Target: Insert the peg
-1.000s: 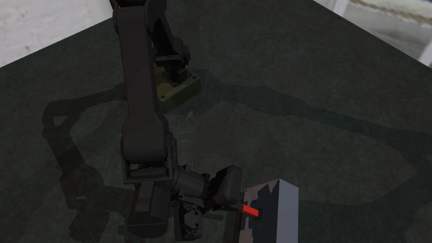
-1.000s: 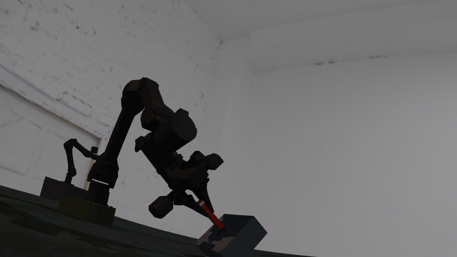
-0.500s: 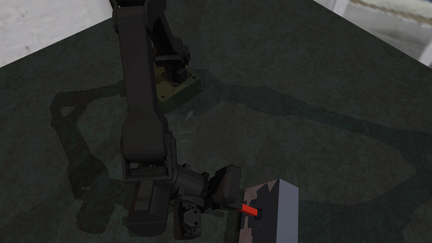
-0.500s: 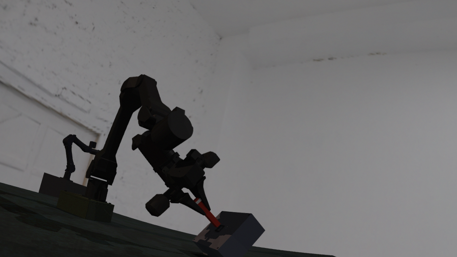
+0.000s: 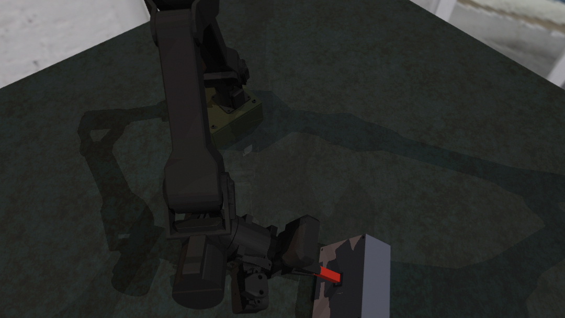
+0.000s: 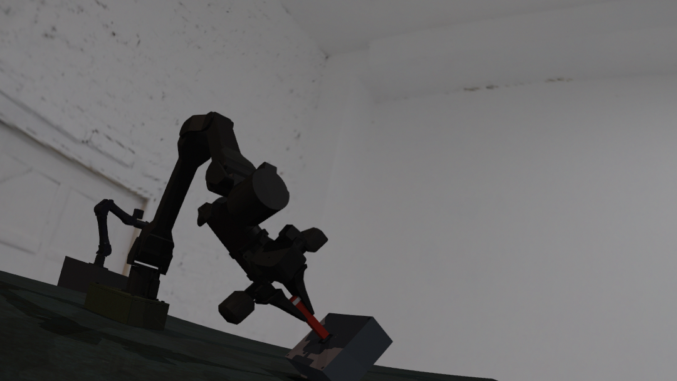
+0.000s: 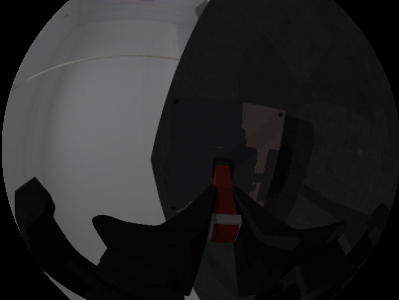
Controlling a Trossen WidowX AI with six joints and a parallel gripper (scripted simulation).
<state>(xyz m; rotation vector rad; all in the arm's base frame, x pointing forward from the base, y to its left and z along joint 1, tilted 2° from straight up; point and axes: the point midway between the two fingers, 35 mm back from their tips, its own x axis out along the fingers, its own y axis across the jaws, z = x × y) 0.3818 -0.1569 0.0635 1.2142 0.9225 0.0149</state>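
My gripper tip is 40 mm to the right of the sloped panel, 40 mm short of it and 40 mm above it. From my gripper tip the other things lie so: red peg: 10 mm to the right, 10 mm behind, 10 mm above.
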